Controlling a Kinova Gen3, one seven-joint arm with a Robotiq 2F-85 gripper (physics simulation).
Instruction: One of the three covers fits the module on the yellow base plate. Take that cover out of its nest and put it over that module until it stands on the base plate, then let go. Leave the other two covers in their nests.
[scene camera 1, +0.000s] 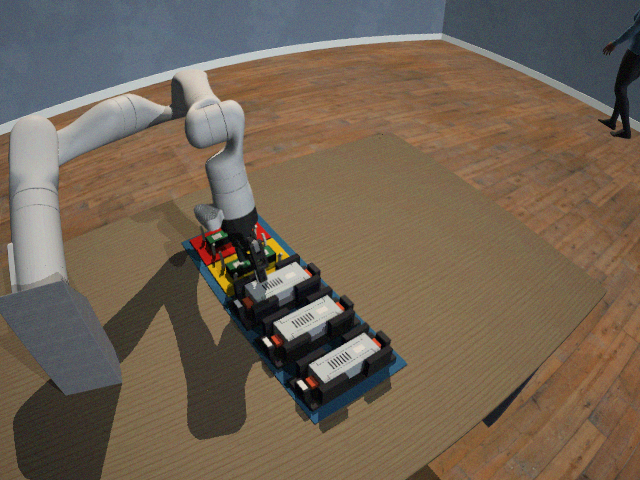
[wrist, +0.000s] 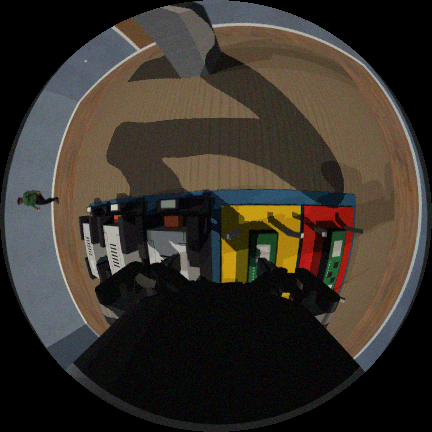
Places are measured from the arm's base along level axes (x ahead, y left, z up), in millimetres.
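Where they show: gripper, fingertip midpoint: (scene camera 1: 252, 270) (wrist: 218, 265); arm's base at its link origin: (scene camera 1: 44, 298).
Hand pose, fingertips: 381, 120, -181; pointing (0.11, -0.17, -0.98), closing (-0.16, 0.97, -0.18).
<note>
Things, the pixels of their top centre, and the offset from my fingertips, as dx, dy, dz. "pt": a spot on its surface instead.
- near-gripper cover at its top centre: (wrist: 169, 278) (scene camera 1: 277, 281) +35, -54, +8
- middle cover at its top centre: (wrist: 115, 262) (scene camera 1: 308, 317) +56, -159, +9
- far-end cover at its top centre: (scene camera 1: 345, 357) (wrist: 89, 251) +79, -264, +9
- green module at a spot on its surface: (wrist: 263, 247) (scene camera 1: 235, 265) pt -27, +44, -15
- yellow base plate at its top centre: (wrist: 295, 267) (scene camera 1: 240, 251) -2, +104, -36
- red plate at a spot on its surface: (wrist: 348, 245) pt -47, +196, -36
Three pale grey covers sit in black nests: the near-gripper cover (scene camera 1: 292, 280) (wrist: 167, 239), the middle cover (scene camera 1: 310, 315) (wrist: 114, 247) and the far-end cover (scene camera 1: 346, 357) (wrist: 90, 247). A green module (scene camera 1: 238, 265) (wrist: 263, 247) stands on the yellow base plate (scene camera 1: 219, 279) (wrist: 289, 252), partly hidden by the gripper in scene camera 1. My gripper (scene camera 1: 251, 269) (wrist: 218, 265) is open and empty, over the border between the yellow plate and the first nest. In the wrist view one finger overlaps the near-gripper cover and the other overlaps the module.
A red plate (scene camera 1: 204, 250) (wrist: 348, 245) with another green module (scene camera 1: 217, 237) (wrist: 336, 250) lies beyond the yellow plate. Thin upright posts stand around the modules. Plates and nests share a blue board (scene camera 1: 398, 364) (wrist: 260, 196). The arm's grey pedestal (scene camera 1: 56, 341) (wrist: 185, 45) stands beside it.
</note>
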